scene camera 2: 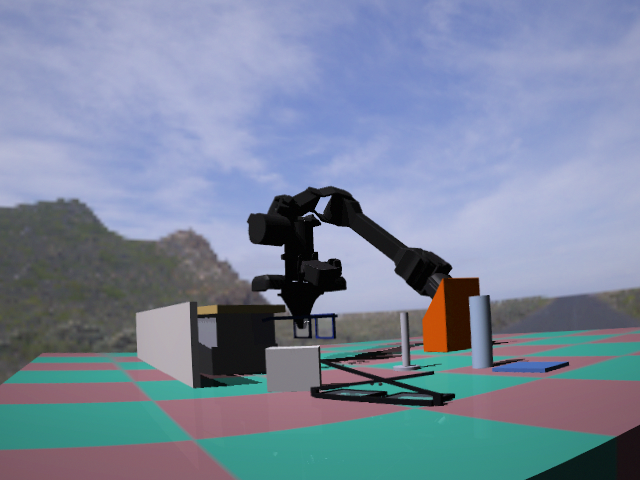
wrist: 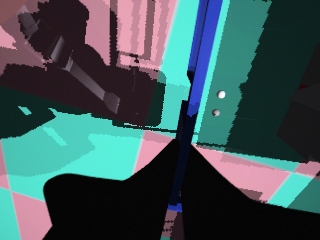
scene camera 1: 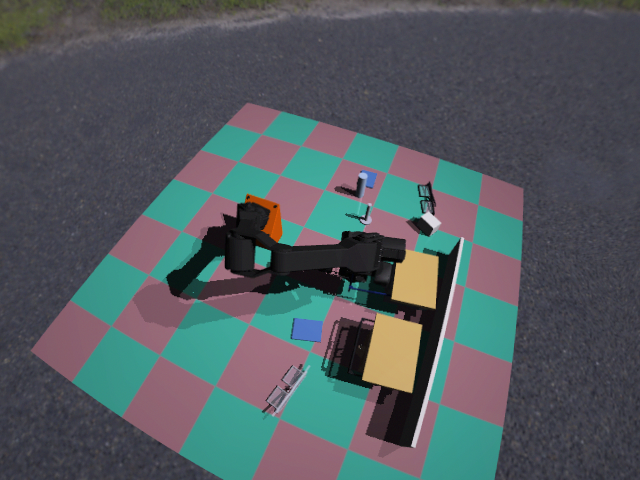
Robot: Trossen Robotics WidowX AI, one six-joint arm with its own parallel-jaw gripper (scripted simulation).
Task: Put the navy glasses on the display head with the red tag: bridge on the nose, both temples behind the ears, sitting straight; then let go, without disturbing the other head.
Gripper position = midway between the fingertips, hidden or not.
In view: my gripper [scene camera 2: 302, 328], a white cube [scene camera 2: 289, 369] and a white wall [scene camera 2: 167, 338].
My gripper shows as well in the wrist view [wrist: 179, 145]. The wrist view misses the white cube: it is out of frame.
